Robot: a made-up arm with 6 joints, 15 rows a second.
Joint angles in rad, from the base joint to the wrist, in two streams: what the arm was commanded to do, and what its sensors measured. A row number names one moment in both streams.
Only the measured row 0 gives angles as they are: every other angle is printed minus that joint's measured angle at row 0.
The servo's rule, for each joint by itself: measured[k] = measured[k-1] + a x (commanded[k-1-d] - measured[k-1]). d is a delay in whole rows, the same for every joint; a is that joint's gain. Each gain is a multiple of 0.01, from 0.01 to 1. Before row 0 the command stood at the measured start. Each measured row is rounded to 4 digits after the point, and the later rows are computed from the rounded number. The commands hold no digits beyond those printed.
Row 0, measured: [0.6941 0.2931 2.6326 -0.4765 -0.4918 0.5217]
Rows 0 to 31, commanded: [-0.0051 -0.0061 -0.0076 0.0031 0.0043 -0.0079]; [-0.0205 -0.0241 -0.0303 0.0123 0.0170 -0.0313]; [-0.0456 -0.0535 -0.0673 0.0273 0.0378 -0.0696]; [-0.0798 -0.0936 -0.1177 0.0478 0.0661 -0.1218]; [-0.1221 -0.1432 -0.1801 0.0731 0.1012 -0.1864]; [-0.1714 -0.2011 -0.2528 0.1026 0.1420 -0.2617]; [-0.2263 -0.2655 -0.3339 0.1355 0.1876 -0.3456]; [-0.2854 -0.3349 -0.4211 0.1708 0.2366 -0.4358]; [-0.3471 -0.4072 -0.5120 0.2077 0.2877 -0.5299]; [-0.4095 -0.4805 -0.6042 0.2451 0.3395 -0.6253]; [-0.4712 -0.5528 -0.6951 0.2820 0.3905 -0.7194]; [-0.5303 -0.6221 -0.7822 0.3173 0.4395 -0.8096]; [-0.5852 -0.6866 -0.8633 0.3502 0.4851 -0.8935]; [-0.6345 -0.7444 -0.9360 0.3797 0.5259 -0.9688]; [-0.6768 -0.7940 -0.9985 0.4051 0.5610 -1.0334]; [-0.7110 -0.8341 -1.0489 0.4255 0.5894 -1.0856]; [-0.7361 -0.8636 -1.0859 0.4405 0.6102 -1.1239]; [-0.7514 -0.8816 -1.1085 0.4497 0.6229 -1.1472]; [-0.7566 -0.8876 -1.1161 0.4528 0.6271 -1.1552]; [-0.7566 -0.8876 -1.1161 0.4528 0.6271 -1.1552]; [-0.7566 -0.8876 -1.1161 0.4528 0.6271 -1.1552]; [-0.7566 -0.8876 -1.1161 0.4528 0.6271 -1.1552]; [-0.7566 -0.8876 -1.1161 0.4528 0.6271 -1.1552]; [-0.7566 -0.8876 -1.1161 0.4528 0.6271 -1.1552]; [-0.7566 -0.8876 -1.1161 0.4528 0.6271 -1.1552]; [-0.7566 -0.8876 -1.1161 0.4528 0.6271 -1.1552]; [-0.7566 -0.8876 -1.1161 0.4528 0.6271 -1.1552]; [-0.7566 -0.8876 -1.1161 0.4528 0.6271 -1.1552]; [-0.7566 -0.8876 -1.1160 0.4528 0.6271 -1.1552]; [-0.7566 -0.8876 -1.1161 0.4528 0.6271 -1.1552]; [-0.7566 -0.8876 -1.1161 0.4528 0.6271 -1.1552]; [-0.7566 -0.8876 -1.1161 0.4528 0.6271 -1.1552]
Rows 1 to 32, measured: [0.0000 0.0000 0.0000 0.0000 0.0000 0.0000]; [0.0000 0.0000 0.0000 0.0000 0.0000 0.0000]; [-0.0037 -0.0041 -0.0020 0.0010 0.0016 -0.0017]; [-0.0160 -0.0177 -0.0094 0.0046 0.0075 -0.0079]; [-0.0376 -0.0420 -0.0245 0.0119 0.0190 -0.0209]; [-0.0684 -0.0771 -0.0487 0.0234 0.0369 -0.0421]; [-0.1076 -0.1220 -0.0829 0.0393 0.0613 -0.0724]; [-0.1542 -0.1758 -0.1271 0.0596 0.0920 -0.1122]; [-0.2068 -0.2368 -0.1809 0.0839 0.1283 -0.1612]; [-0.2642 -0.3035 -0.2434 0.1117 0.1695 -0.2189]; [-0.3247 -0.3740 -0.3132 0.1424 0.2144 -0.2842]; [-0.3866 -0.4464 -0.3889 0.1753 0.2619 -0.3558]; [-0.4484 -0.5188 -0.4685 0.2094 0.3108 -0.4322]; [-0.5082 -0.5890 -0.5501 0.2439 0.3597 -0.5115]; [-0.5644 -0.6554 -0.6315 0.2779 0.4074 -0.5917]; [-0.6156 -0.7159 -0.7107 0.3105 0.4524 -0.6709]; [-0.6603 -0.7690 -0.7855 0.3408 0.4937 -0.7470]; [-0.6973 -0.8133 -0.8540 0.3679 0.5301 -0.8181]; [-0.7256 -0.8475 -0.9143 0.3911 0.5605 -0.8823]; [-0.7444 -0.8707 -0.9648 0.4099 0.5842 -0.9379]; [-0.7533 -0.8822 -1.0041 0.4236 0.6005 -0.9835]; [-0.7557 -0.8859 -1.0332 0.4329 0.6106 -1.0196]; [-0.7564 -0.8871 -1.0548 0.4393 0.6169 -1.0481]; [-0.7565 -0.8874 -1.0707 0.4436 0.6208 -1.0706]; [-0.7566 -0.8875 -1.0825 0.4465 0.6232 -1.0884]; [-0.7566 -0.8876 -1.0912 0.4485 0.6247 -1.1024]; [-0.7566 -0.8876 -1.0977 0.4499 0.6256 -1.1135]; [-0.7566 -0.8876 -1.1025 0.4508 0.6262 -1.1223]; [-0.7566 -0.8876 -1.1060 0.4514 0.6265 -1.1292]; [-0.7566 -0.8876 -1.1086 0.4518 0.6267 -1.1347]; [-0.7566 -0.8876 -1.1105 0.4521 0.6269 -1.1390]; [-0.7566 -0.8876 -1.1120 0.4523 0.6270 -1.1424]
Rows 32 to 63, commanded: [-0.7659 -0.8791 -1.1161 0.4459 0.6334 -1.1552]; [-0.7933 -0.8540 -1.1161 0.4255 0.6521 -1.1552]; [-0.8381 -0.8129 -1.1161 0.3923 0.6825 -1.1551]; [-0.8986 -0.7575 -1.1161 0.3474 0.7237 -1.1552]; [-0.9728 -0.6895 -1.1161 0.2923 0.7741 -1.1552]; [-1.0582 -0.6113 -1.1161 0.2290 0.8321 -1.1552]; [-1.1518 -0.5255 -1.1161 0.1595 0.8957 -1.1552]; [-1.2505 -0.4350 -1.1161 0.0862 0.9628 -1.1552]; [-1.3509 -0.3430 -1.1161 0.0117 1.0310 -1.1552]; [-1.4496 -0.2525 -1.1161 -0.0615 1.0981 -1.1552]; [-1.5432 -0.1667 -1.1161 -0.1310 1.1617 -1.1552]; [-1.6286 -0.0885 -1.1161 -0.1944 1.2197 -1.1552]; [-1.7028 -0.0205 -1.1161 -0.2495 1.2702 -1.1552]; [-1.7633 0.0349 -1.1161 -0.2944 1.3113 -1.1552]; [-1.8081 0.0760 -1.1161 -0.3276 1.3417 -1.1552]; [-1.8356 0.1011 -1.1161 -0.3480 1.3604 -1.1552]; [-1.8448 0.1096 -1.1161 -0.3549 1.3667 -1.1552]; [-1.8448 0.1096 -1.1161 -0.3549 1.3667 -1.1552]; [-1.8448 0.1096 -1.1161 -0.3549 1.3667 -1.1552]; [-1.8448 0.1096 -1.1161 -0.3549 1.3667 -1.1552]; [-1.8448 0.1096 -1.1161 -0.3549 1.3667 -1.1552]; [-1.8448 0.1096 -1.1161 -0.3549 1.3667 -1.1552]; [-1.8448 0.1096 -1.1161 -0.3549 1.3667 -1.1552]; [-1.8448 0.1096 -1.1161 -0.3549 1.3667 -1.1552]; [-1.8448 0.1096 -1.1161 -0.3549 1.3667 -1.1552]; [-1.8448 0.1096 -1.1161 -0.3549 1.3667 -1.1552]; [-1.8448 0.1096 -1.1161 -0.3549 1.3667 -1.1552]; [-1.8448 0.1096 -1.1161 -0.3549 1.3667 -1.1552]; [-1.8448 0.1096 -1.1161 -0.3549 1.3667 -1.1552]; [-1.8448 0.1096 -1.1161 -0.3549 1.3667 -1.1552]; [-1.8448 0.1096 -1.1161 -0.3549 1.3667 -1.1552]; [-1.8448 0.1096 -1.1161 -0.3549 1.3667 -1.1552]
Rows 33 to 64, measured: [-0.7566 -0.8876 -1.1131 0.4525 0.6270 -1.1451]; [-0.7566 -0.8876 -1.1139 0.4526 0.6270 -1.1472]; [-0.7634 -0.8818 -1.1145 0.4505 0.6294 -1.1489]; [-0.7852 -0.8629 -1.1149 0.4425 0.6380 -1.1502]; [-0.8238 -0.8289 -1.1152 0.4264 0.6549 -1.1512]; [-0.8784 -0.7803 -1.1154 0.4011 0.6810 -1.1520]; [-0.9473 -0.7186 -1.1156 0.3663 0.7164 -1.1527]; [-1.0283 -0.6456 -1.1157 0.3224 0.7604 -1.1532]; [-1.1185 -0.5639 -1.1158 0.2703 0.8118 -1.1536]; [-1.2149 -0.4762 -1.1159 0.2114 0.8692 -1.1539]; [-1.3142 -0.3856 -1.1160 0.1475 0.9307 -1.1542]; [-1.4130 -0.2951 -1.1160 0.0806 0.9943 -1.1544]; [-1.5080 -0.2078 -1.1160 0.0129 1.0579 -1.1546]; [-1.5960 -0.1267 -1.1160 -0.0534 1.1194 -1.1547]; [-1.6740 -0.0545 -1.1160 -0.1162 1.1767 -1.1548]; [-1.7392 0.0063 -1.1160 -0.1732 1.2278 -1.1549]; [-1.7895 0.0537 -1.1160 -0.2226 1.2711 -1.1550]; [-1.8232 0.0859 -1.1160 -0.2627 1.3050 -1.1550]; [-1.8390 0.1020 -1.1160 -0.2922 1.3284 -1.1550]; [-1.8432 0.1072 -1.1160 -0.3123 1.3430 -1.1550]; [-1.8444 0.1088 -1.1160 -0.3259 1.3520 -1.1550]; [-1.8447 0.1093 -1.1160 -0.3352 1.3576 -1.1550]; [-1.8448 0.1095 -1.1160 -0.3415 1.3611 -1.1550]; [-1.8448 0.1096 -1.1160 -0.3458 1.3632 -1.1550]; [-1.8448 0.1096 -1.1160 -0.3487 1.3645 -1.1550]; [-1.8448 0.1096 -1.1160 -0.3507 1.3653 -1.1550]; [-1.8448 0.1096 -1.1160 -0.3520 1.3658 -1.1550]; [-1.8448 0.1096 -1.1160 -0.3529 1.3661 -1.1550]; [-1.8448 0.1096 -1.1160 -0.3535 1.3663 -1.1550]; [-1.8448 0.1096 -1.1160 -0.3539 1.3665 -1.1550]; [-1.8448 0.1096 -1.1160 -0.3542 1.3666 -1.1550]; [-1.8448 0.1096 -1.1160 -0.3544 1.3666 -1.1550]
